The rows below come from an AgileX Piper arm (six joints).
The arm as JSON. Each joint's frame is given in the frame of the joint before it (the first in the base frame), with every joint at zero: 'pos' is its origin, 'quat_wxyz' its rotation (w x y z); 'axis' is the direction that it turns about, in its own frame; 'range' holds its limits. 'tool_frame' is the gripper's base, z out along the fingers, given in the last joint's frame.
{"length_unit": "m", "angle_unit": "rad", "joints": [
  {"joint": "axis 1", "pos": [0.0, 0.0, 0.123], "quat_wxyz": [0.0, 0.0, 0.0, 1.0], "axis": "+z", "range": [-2.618, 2.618]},
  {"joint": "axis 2", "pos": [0.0, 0.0, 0.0], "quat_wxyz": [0.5, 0.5, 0.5, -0.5], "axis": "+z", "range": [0.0, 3.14]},
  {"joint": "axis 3", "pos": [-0.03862, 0.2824, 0.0], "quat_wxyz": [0.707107, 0.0, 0.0, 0.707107], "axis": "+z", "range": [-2.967, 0.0]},
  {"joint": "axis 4", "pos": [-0.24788, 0.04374, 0.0], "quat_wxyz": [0.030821, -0.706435, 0.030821, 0.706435], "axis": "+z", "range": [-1.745, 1.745]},
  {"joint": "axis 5", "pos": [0.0, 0.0, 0.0], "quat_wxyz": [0.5, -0.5, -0.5, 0.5], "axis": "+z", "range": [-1.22, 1.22]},
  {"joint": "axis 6", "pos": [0.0, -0.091, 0.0], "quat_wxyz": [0.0, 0.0, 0.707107, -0.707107], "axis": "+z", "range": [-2.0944, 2.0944]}
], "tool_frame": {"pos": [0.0, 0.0, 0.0], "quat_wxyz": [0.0, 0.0, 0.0, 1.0]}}
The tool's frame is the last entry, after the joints.
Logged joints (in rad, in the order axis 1, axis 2, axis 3, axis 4, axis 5, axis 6), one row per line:
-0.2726 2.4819 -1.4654 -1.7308 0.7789 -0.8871
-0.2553 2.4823 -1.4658 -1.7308 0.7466 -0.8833
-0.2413 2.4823 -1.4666 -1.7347 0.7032 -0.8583
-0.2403 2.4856 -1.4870 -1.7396 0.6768 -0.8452
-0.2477 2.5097 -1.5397 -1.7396 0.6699 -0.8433
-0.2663 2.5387 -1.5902 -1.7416 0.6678 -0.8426
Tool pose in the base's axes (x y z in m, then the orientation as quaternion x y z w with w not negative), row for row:
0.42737 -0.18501 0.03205 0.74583 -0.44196 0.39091 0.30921
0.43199 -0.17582 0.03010 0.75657 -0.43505 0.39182 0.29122
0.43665 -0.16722 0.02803 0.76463 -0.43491 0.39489 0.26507
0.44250 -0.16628 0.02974 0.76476 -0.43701 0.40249 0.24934
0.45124 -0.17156 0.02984 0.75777 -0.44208 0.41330 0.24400
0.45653 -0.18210 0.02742 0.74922 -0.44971 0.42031 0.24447
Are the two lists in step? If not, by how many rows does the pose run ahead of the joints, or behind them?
They are in step.
